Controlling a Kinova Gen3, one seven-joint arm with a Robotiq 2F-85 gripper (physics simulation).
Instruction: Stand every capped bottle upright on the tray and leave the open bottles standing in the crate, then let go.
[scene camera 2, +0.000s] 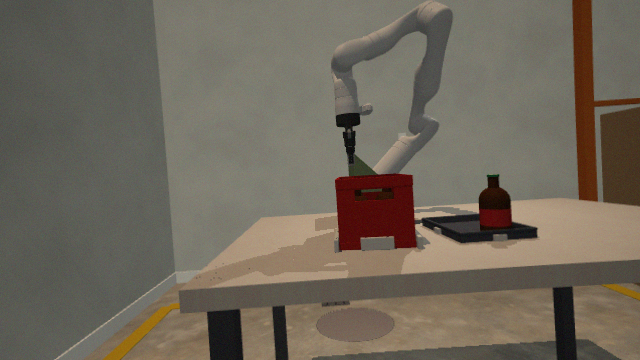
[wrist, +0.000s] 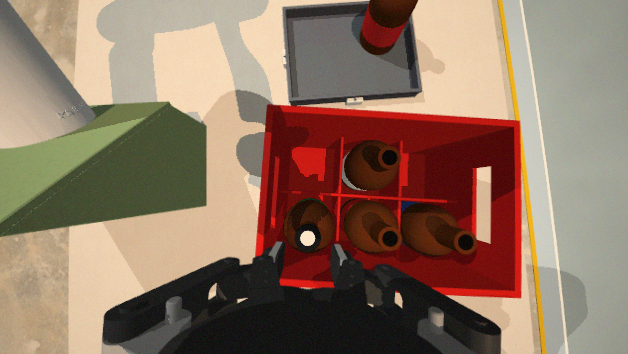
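Seen in the pictures: gripper, fingertip midpoint: (scene camera 2: 351, 165) (wrist: 307, 254); arm's base, origin of the base link: (wrist: 48, 127).
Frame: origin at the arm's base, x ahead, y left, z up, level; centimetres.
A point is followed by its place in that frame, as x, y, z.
Observation:
The red crate (scene camera 2: 375, 220) {51.9, -17.7, -8.1} (wrist: 450, 145) {52.6, -9.0, -6.6} stands on the table. In the wrist view, a brown bottle with a white-topped black cap (wrist: 307, 238) {29.2, -17.5, 1.2} stands in its lower left compartment. Three bottles with dark open mouths also stand in it: one in the upper middle (wrist: 367, 167) {38.0, -10.7, -2.4}, one in the lower middle (wrist: 367, 225) {36.8, -17.9, -2.4} and one at lower right (wrist: 430, 225) {44.9, -19.3, -2.5}. A green-capped bottle with a red label (scene camera 2: 495, 202) {51.5, 14.1, -6.1} (wrist: 382, 32) {46.8, 12.7, -9.0} stands upright on the dark tray (scene camera 2: 450, 230) {48.9, 3.1, -12.9} (wrist: 325, 65) {37.0, 11.8, -14.5}. My gripper (scene camera 2: 351, 161) {29.4, -17.7, 5.9} (wrist: 307, 254) {29.4, -17.7, 5.9} is partly open and empty, above the crate near the black-capped bottle.
A green wedge-shaped block (scene camera 2: 361, 167) {10.1, -9.5, 5.2} (wrist: 165, 165) {10.6, -5.8, -4.5} is beside the arm's base, behind the crate in the scene view. Low light brackets (scene camera 2: 377, 243) {53.1, -17.9, -13.4} sit at the crate's foot. The crate's walls and thin dividers surround the bottles. The tray is close beside the crate.

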